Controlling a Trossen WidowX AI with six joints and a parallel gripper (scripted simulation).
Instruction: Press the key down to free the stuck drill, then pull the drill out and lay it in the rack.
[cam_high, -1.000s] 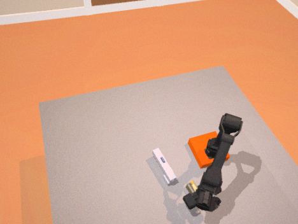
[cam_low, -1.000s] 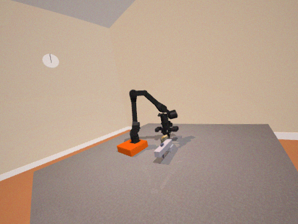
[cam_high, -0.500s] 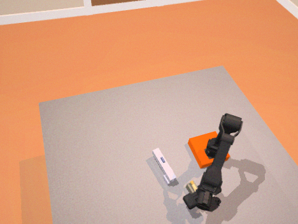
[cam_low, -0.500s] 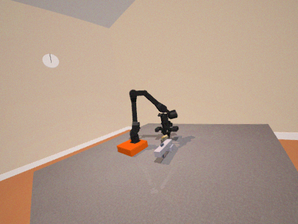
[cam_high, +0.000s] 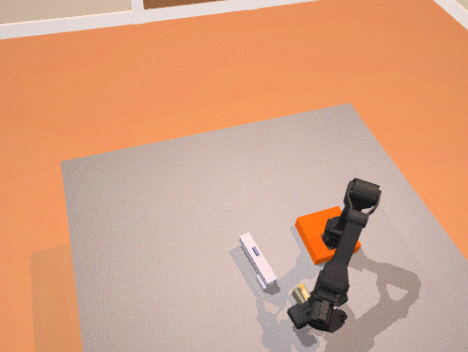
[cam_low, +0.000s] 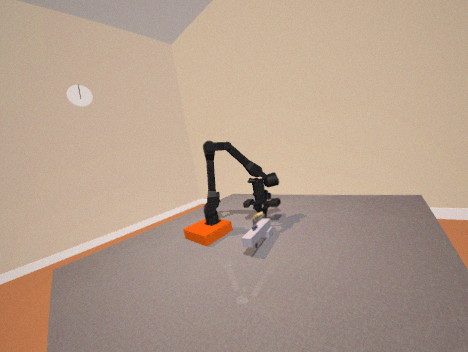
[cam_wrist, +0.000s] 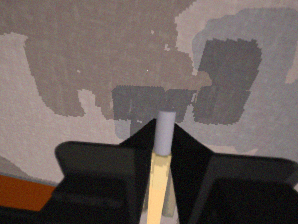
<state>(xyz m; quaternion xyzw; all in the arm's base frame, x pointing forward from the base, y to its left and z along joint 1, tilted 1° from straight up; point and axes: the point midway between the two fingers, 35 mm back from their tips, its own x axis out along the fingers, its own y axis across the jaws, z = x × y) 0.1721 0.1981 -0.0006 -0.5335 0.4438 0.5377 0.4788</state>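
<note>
My gripper tip is 40 mm to the left of the yellow drill and 40 mm below it. Also, from my gripper tip: blue key (110 mm ahead, 230 mm to the right, 40 mm above); then box-like rack (10 mm ahead, 50 mm to the right, 10 mm above).
</note>
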